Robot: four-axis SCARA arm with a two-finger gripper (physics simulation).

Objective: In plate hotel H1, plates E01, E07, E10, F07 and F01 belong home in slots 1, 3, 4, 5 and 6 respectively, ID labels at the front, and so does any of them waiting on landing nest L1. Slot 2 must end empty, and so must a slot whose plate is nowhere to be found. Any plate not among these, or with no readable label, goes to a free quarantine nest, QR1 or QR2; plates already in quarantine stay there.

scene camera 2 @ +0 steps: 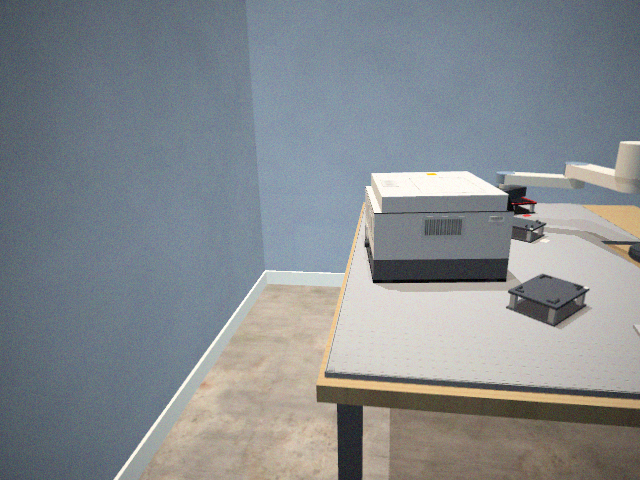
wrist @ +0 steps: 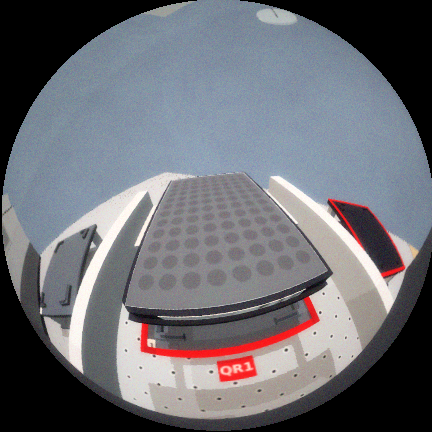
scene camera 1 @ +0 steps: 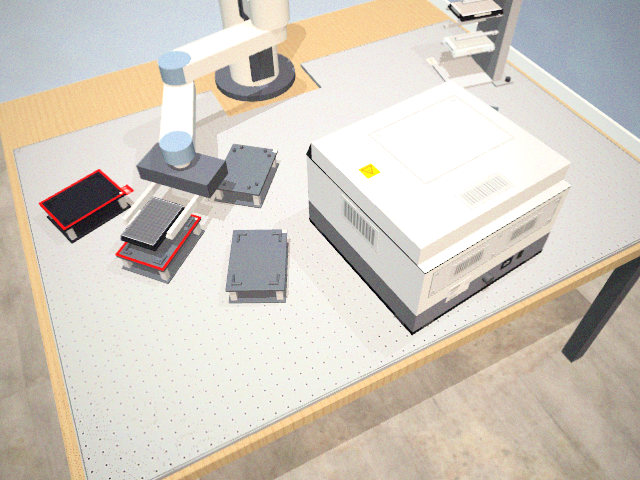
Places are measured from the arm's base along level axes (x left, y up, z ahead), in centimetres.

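Where they show: gripper, fingertip midpoint: (wrist: 210,191) (scene camera 1: 147,229); arm's base at its link origin: (scene camera 1: 255,77).
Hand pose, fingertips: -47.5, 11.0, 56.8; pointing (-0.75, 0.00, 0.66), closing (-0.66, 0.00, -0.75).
Note:
Things, the pixels of their top centre, and the offset from my fingertips, as dx, dy, dz. "pt": a spot on its surface instead.
- dark plate at its top centre: (wrist: 213,203) (scene camera 1: 152,220) +1.8, +0.3, -1.6
- quarantine nest QR1 at its top centre: (wrist: 215,247) (scene camera 1: 158,233) +1.9, -4.1, -1.5
- Quarantine nest QR2 at its top centre: (wrist: 372,228) (scene camera 1: 81,196) (scene camera 2: 513,198) -11.0, -4.3, -21.6
- plate hotel at a spot on its surface: (scene camera 1: 502,46) pt +109.1, +2.3, -18.1
- dark-edged plate at its top centre: (scene camera 1: 475,5) +103.5, +12.1, -26.1
- large white device at its top centre: (scene camera 1: 438,151) (scene camera 2: 430,182) +56.2, +15.8, +22.6
- nest at its top centre: (scene camera 2: 549,286) +87.5, -4.1, -4.4
My gripper (scene camera 1: 148,226) (wrist: 210,191) is shut on a dark plate (scene camera 1: 153,221) (wrist: 220,240) with round wells, one long side against each finger. The plate is level, a little above quarantine nest QR1 (scene camera 1: 140,261) (wrist: 205,353), overlapping its red-rimmed top. A pale strip on the plate's edge facing the wrist camera is unreadable. Quarantine nest QR2 (scene camera 1: 82,198) (wrist: 375,240), red-rimmed with a black top, stands beside it; I cannot tell whether a plate lies there. Part of the plate hotel (scene camera 1: 502,46) shows at the top right, with a dark-edged plate (scene camera 1: 476,9) on an upper shelf.
Two grey nests (scene camera 1: 250,167) (scene camera 1: 258,260) stand between QR1 and the large white device (scene camera 1: 439,155) (scene camera 2: 439,232). One nest also shows at the left in the wrist view (wrist: 67,270). Another nest (scene camera 2: 547,291) stands near the device in scene camera 2.

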